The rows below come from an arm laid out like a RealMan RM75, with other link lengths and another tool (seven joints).
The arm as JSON. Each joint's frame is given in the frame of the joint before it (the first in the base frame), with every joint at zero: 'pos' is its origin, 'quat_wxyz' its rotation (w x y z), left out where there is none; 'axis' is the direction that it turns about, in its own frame. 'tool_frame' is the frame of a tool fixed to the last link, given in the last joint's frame.
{
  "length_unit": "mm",
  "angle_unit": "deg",
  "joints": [
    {
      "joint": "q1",
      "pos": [
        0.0,
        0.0,
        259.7
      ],
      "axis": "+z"
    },
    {
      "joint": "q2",
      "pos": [
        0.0,
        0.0,
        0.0
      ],
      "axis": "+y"
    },
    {
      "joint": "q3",
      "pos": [
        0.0,
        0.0,
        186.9
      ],
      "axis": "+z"
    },
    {
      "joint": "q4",
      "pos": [
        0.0,
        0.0,
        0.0
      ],
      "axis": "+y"
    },
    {
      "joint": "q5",
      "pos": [
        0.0,
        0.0,
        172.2
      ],
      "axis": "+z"
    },
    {
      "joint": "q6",
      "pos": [
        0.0,
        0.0,
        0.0
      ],
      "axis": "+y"
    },
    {
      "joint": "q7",
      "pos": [
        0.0,
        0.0,
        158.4
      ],
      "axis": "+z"
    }
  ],
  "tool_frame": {
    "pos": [
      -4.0,
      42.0,
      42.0
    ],
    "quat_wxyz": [
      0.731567,
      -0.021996,
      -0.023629,
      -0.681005
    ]
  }
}
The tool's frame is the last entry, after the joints.
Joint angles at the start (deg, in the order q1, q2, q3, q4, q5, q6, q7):
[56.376, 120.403, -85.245, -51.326, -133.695, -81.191, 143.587]
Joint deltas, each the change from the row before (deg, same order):
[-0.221, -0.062, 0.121, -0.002, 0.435, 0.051, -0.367]
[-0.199, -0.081, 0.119, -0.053, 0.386, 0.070, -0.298]
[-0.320, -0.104, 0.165, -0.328, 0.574, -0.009, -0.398]
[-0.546, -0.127, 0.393, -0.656, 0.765, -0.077, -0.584]
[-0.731, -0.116, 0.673, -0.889, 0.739, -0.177, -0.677]
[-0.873, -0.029, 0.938, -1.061, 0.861, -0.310, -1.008]
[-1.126, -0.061, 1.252, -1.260, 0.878, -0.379, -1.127]
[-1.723, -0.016, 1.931, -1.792, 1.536, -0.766, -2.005]
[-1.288, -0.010, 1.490, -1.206, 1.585, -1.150, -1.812]
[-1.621, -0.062, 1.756, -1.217, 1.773, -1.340, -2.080]
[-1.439, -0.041, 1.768, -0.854, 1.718, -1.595, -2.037]
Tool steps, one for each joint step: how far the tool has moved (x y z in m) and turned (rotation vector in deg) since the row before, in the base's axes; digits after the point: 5 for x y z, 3 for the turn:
[-0.00034, -0.00025, 0.00029, -0.097, 0.467, -0.029]
[-0.00045, 0.00009, 0.00042, -0.006, 0.437, -0.009]
[-0.00133, -0.00005, 0.00086, -0.022, 0.698, 0.114]
[-0.00222, 0.00018, 0.00165, 0.065, 1.111, 0.179]
[-0.00243, 0.00055, 0.00243, 0.200, 1.326, 0.145]
[-0.00310, 0.00016, 0.00291, 0.137, 1.665, 0.310]
[-0.00278, 0.00087, 0.00406, 0.380, 1.891, 0.206]
[-0.00397, 0.00021, 0.00640, 0.360, 2.956, 0.484]
[-0.00303, -0.00216, 0.00546, -0.332, 2.400, 0.492]
[-0.00180, -0.00223, 0.00674, -0.232, 2.653, 0.378]
[-0.00109, -0.00307, 0.00664, -0.475, 2.487, 0.321]

